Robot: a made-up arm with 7 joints. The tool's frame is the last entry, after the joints. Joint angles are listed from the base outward.
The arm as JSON. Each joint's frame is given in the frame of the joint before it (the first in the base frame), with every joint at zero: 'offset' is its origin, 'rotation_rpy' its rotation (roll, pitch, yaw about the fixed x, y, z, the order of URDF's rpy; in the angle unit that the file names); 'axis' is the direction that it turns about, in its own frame. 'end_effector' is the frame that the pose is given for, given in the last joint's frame.
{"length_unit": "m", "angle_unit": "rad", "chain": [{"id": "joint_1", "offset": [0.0, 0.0, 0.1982], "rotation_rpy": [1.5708, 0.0, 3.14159], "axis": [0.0, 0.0, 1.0]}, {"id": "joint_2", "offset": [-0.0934, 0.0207, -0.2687], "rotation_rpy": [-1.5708, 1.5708, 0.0], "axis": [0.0, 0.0, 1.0]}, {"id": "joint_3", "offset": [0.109, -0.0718, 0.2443], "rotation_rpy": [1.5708, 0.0, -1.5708], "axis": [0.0, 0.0, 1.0]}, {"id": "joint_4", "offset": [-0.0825, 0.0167, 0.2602], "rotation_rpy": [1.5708, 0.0, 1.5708], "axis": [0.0, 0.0, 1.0]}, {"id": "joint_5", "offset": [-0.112, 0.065, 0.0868], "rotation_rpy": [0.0, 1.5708, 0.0], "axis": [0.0, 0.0, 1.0]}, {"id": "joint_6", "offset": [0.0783, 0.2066, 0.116], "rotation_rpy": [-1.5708, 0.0, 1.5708], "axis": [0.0, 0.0, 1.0]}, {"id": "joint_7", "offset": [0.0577, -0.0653, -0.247], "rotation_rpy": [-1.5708, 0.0, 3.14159], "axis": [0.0, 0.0, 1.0]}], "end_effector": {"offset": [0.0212, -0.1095, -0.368], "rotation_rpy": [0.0, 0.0, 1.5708]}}
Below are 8 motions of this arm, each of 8 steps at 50 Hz.
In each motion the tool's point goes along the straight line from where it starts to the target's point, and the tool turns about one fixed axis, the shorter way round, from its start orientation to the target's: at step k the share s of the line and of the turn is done. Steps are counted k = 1, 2, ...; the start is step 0. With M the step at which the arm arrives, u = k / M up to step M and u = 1 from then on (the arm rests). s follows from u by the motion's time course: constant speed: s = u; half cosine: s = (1 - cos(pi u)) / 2; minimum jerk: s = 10 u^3 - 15 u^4 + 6 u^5.
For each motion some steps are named. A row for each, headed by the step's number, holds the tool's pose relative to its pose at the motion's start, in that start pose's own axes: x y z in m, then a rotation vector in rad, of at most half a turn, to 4 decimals.
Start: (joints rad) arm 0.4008 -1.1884 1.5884 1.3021 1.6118 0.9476 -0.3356
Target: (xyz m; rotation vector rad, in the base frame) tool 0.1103 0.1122 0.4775 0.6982 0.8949 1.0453
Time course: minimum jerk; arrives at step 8
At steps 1, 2, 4, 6, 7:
1: 0.0004 -0.0003 0.0006 0.0011 -0.0012 -0.0025
2: 0.0028 -0.0022 0.0037 0.0071 -0.0077 -0.0160
4: 0.0133 -0.0107 0.0178 0.0344 -0.0370 -0.0774
6: 0.0239 -0.0192 0.0318 0.0616 -0.0663 -0.1388
7: 0.0262 -0.0211 0.0349 0.0677 -0.0728 -0.1523

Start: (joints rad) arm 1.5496 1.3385 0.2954 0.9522 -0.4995 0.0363 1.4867
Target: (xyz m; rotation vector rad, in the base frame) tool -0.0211 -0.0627 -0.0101 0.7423 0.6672 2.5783
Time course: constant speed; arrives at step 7
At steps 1, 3, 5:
1: 0.0027 0.0000 0.0002 0.0009 -0.0110 -0.0039
3: 0.0081 0.0001 0.0007 0.0026 -0.0330 -0.0117
5: 0.0135 0.0001 0.0011 0.0043 -0.0549 -0.0194

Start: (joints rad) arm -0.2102 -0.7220 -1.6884 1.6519 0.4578 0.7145 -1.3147
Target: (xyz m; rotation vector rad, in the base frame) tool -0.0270 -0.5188 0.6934 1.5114 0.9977 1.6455
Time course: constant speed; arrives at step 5
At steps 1, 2, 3, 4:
1: 0.0021 0.0004 -0.0013 -0.0055 0.0047 -0.0025
2: 0.0042 0.0008 -0.0027 -0.0110 0.0093 -0.0051
3: 0.0063 0.0012 -0.0040 -0.0164 0.0140 -0.0076
4: 0.0084 0.0016 -0.0053 -0.0219 0.0186 -0.0101

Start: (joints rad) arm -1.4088 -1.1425 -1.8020 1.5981 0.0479 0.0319 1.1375
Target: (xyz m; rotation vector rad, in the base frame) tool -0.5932 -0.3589 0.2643 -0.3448 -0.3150 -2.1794
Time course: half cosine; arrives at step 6
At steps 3, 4, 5, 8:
3: -0.0094 -0.0102 0.0001 -0.0024 0.0095 -0.0283
4: -0.0141 -0.0154 0.0001 -0.0035 0.0142 -0.0425
5: -0.0175 -0.0191 0.0001 -0.0044 0.0176 -0.0528
8: -0.0188 -0.0205 0.0002 -0.0047 0.0189 -0.0566

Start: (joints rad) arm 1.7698 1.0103 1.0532 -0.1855 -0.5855 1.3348 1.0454
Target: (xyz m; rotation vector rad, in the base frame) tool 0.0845 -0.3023 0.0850 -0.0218 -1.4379 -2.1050
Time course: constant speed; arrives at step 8
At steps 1, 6, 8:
1: -0.0009 0.0020 -0.0016 -0.0004 0.0142 -0.0133
6: -0.0052 0.0120 -0.0098 -0.0022 0.0854 -0.0798
8: -0.0070 0.0160 -0.0130 -0.0029 0.1139 -0.1064

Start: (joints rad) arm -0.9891 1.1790 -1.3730 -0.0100 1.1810 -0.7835 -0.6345
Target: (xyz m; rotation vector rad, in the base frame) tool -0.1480 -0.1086 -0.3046 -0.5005 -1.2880 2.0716
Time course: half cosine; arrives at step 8
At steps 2, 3, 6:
2: -0.0061 0.0046 0.0010 -0.0021 -0.0042 0.0076
3: -0.0128 0.0097 0.0020 -0.0043 -0.0088 0.0161
6: -0.0354 0.0268 0.0056 -0.0120 -0.0245 0.0446

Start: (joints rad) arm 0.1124 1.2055 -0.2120 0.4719 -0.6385 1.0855 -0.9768
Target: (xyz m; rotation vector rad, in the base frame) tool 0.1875 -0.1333 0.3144 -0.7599 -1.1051 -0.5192
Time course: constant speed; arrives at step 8
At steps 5, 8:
5: 0.0004 -0.0042 0.0058 0.0014 -0.0161 0.0452
8: 0.0006 -0.0067 0.0093 0.0022 -0.0257 0.0724

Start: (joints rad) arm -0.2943 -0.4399 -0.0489 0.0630 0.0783 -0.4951 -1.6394
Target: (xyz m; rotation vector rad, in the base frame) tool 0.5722 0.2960 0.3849 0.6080 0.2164 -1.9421
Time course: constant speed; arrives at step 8
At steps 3, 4, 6, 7, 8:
3: 0.0092 0.0050 -0.0220 -0.0494 -0.0094 -0.0377
4: 0.0123 0.0067 -0.0294 -0.0658 -0.0125 -0.0502
6: 0.0184 0.0100 -0.0440 -0.0987 -0.0187 -0.0754
7: 0.0215 0.0117 -0.0514 -0.1152 -0.0218 -0.0879
8: 0.0245 0.0134 -0.0587 -0.1316 -0.0249 -0.1005

